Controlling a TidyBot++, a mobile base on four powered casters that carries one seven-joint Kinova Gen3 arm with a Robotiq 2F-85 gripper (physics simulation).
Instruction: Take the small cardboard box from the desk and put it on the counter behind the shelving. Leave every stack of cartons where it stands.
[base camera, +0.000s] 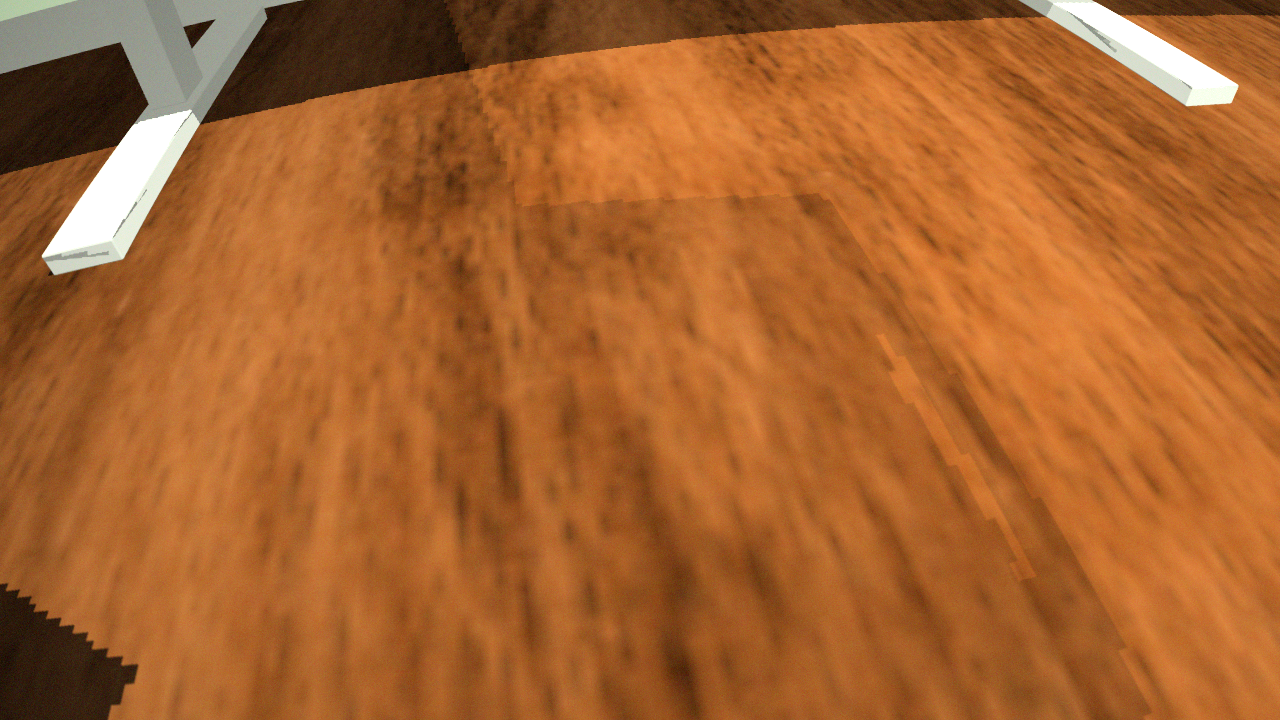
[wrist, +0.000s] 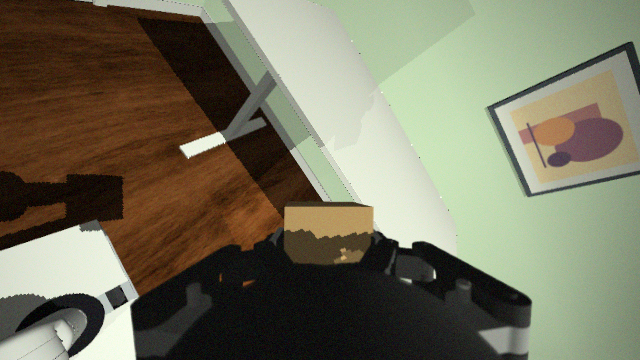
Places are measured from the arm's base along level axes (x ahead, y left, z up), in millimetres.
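Where they show: gripper, fingertip midpoint: (wrist: 324, 237).
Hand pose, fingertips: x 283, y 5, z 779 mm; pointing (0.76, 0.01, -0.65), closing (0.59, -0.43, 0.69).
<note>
After its pixels a point has its place.
The small cardboard box (wrist: 328, 220) {x 264, y 25, z 812 mm} is between the fingertips at the lower middle of the wrist view, its lower part in shade. My gripper (wrist: 324, 237) {x 283, y 5, z 779 mm} is shut on it and holds it in the air. A long white table (wrist: 320, 75) {x 816, y 382, z 553 mm}, which may be the desk, runs along the green wall beyond the box. The shelving and the stacks of cartons do not show in either view, and I cannot make out the counter.
White table feet (base camera: 120, 192) (wrist: 202, 145) rest on the wooden floor; another foot (base camera: 1154, 53) is at the upper right of the base view. My white base (wrist: 60, 260) {x 48, y 170, z -14 mm} is at the wrist view's lower left. A framed picture (wrist: 570, 120) {x 1509, y -219, z 1180 mm} hangs on the green wall.
</note>
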